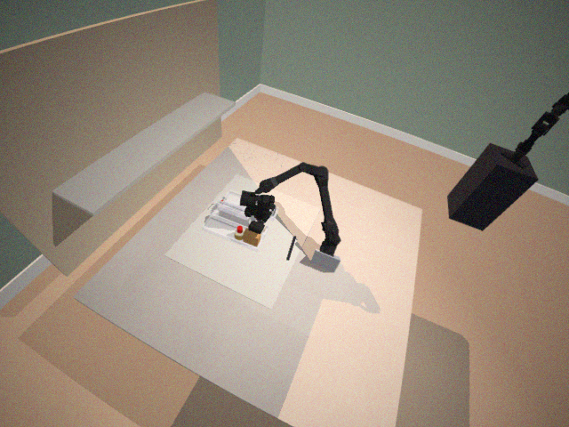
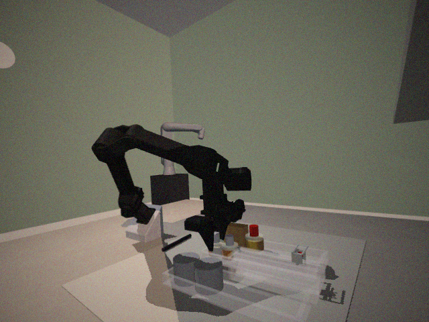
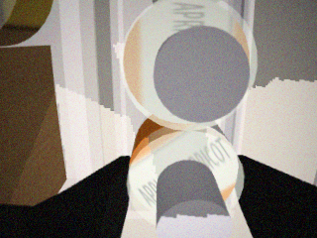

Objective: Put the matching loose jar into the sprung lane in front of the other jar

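The brown box lies 80 mm to the left of my gripper tip, 10 mm ahead of it and 10 mm above it. Also, from my gripper tip: grey pusher plate 160 mm ahead, 30 mm to the right, 20 mm above; then clear pusher lane 150 mm ahead, 20 mm to the right, 10 mm below; then black stick 180 mm behind, 30 mm to the left, 20 mm below.
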